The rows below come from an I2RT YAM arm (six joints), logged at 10 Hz.
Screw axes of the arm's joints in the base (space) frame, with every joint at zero. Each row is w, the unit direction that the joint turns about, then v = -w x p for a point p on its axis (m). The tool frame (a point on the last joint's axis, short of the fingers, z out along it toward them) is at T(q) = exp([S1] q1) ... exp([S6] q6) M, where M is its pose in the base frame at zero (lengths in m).
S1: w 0 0 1 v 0 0 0
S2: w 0 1 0 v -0.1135 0 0.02
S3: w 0 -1 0 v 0.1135 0 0.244
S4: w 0 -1 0 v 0.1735 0 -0.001
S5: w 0 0 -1 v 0 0.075 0
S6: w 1 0 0 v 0 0.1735 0
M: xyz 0.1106 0 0.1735 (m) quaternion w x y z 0.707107 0 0.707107 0
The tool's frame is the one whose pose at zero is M.
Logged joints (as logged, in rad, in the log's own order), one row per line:
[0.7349 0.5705 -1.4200 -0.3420 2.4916 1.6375]
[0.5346 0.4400 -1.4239 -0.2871 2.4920 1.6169]
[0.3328 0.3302 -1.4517 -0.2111 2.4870 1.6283]
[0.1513 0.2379 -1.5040 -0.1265 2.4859 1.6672]
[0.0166 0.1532 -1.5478 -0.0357 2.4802 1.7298]
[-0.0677 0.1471 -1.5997 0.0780 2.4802 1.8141]
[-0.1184 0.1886 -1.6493 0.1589 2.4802 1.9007]
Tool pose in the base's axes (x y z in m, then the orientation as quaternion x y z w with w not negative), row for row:
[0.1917 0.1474 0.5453 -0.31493 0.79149 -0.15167 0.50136]
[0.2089 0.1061 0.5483 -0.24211 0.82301 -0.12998 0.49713]
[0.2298 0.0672 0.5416 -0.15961 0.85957 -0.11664 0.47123]
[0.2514 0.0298 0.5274 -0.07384 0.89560 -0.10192 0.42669]
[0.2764 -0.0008 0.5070 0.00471 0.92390 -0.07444 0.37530]
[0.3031 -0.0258 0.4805 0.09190 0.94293 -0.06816 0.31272]
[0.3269 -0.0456 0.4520 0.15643 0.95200 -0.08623 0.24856]
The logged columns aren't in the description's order. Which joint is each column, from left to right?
Columns, left to right: q1, q5, q4, q6, q3, q2.
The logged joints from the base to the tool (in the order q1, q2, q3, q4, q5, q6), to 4 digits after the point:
[0.7349 1.6375 2.4916 -1.4200 0.5705 -0.3420]
[0.5346 1.6169 2.4920 -1.4239 0.4400 -0.2871]
[0.3328 1.6283 2.4870 -1.4517 0.3302 -0.2111]
[0.1513 1.6672 2.4859 -1.5040 0.2379 -0.1265]
[0.0166 1.7298 2.4802 -1.5478 0.1532 -0.0357]
[-0.0677 1.8141 2.4802 -1.5997 0.1471 0.0780]
[-0.1184 1.9007 2.4802 -1.6493 0.1886 0.1589]

